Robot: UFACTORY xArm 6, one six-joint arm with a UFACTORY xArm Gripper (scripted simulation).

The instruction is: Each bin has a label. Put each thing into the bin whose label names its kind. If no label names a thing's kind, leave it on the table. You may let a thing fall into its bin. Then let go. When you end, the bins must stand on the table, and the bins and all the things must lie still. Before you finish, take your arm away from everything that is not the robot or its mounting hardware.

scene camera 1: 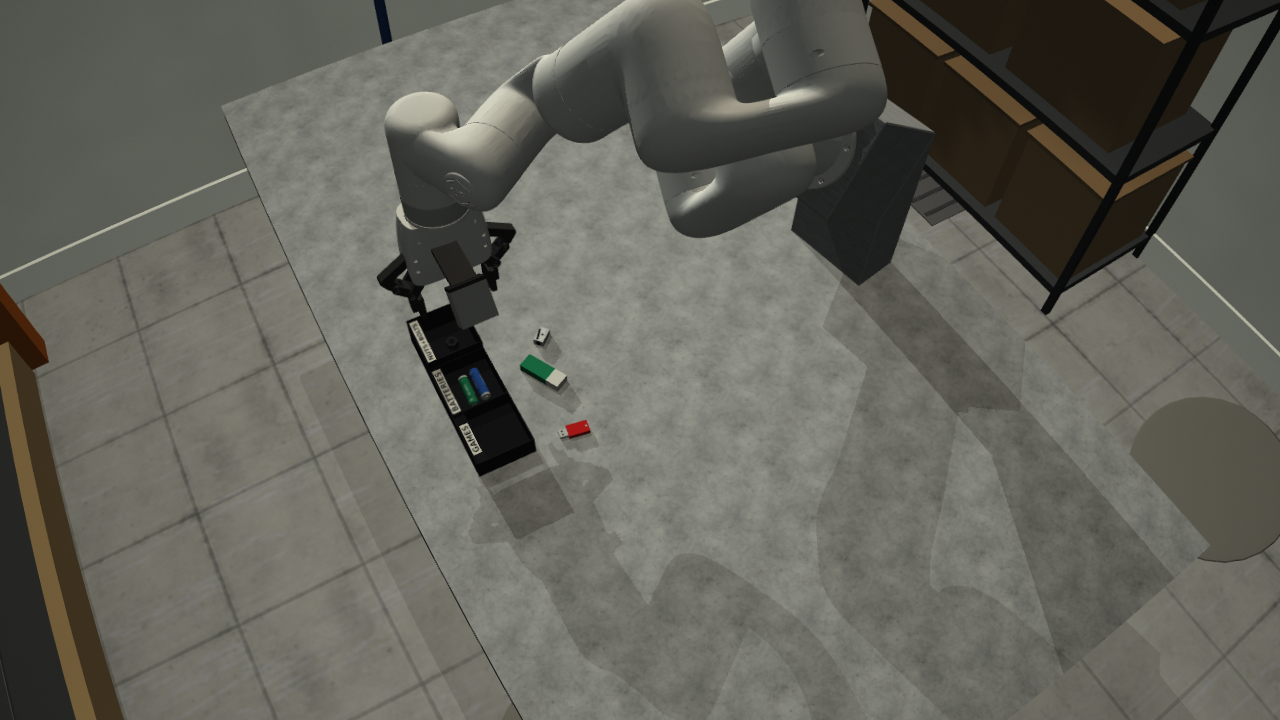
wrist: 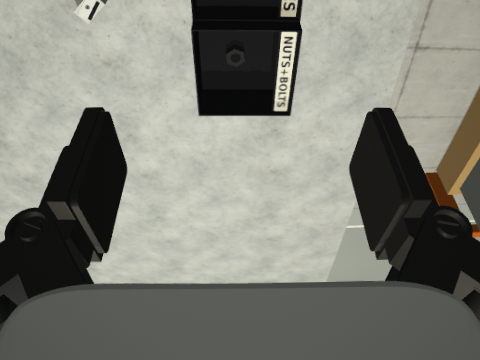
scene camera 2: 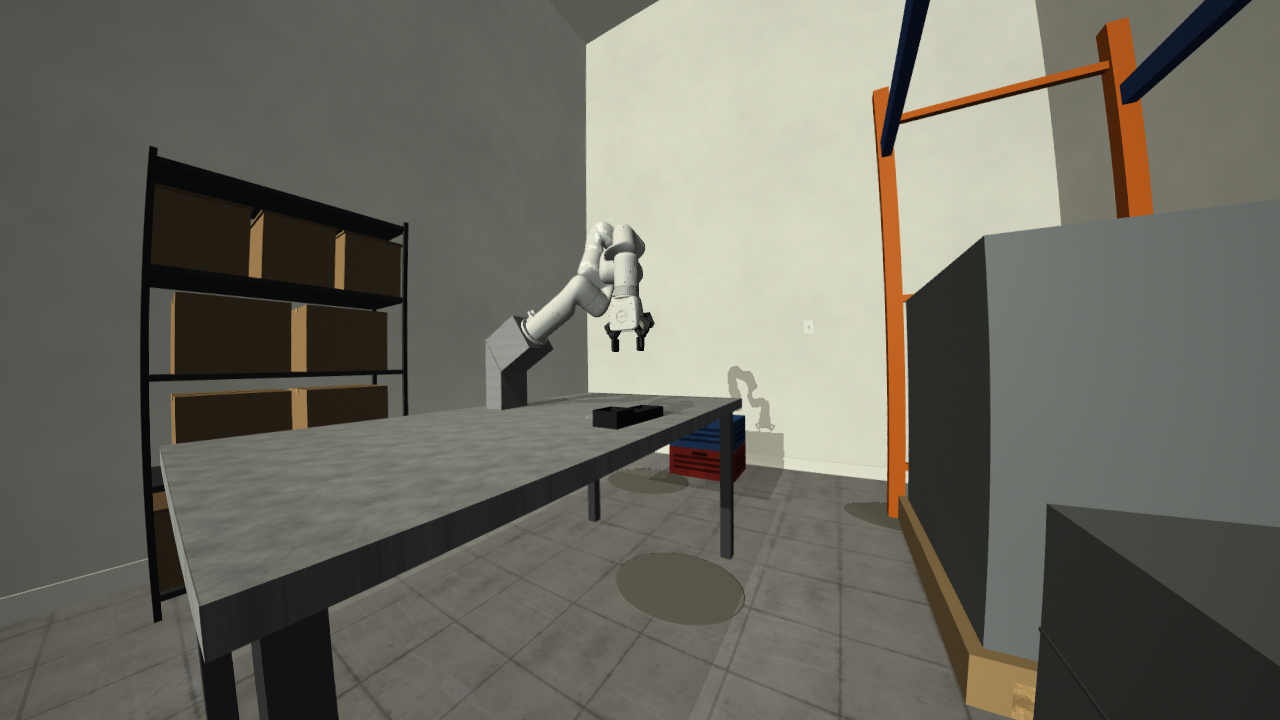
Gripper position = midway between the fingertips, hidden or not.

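Note:
You'd see my gripper (scene camera 1: 455, 297) if you were here, and it's also there in the wrist view (wrist: 239, 137) and in scene camera 2 (scene camera 2: 627, 351).

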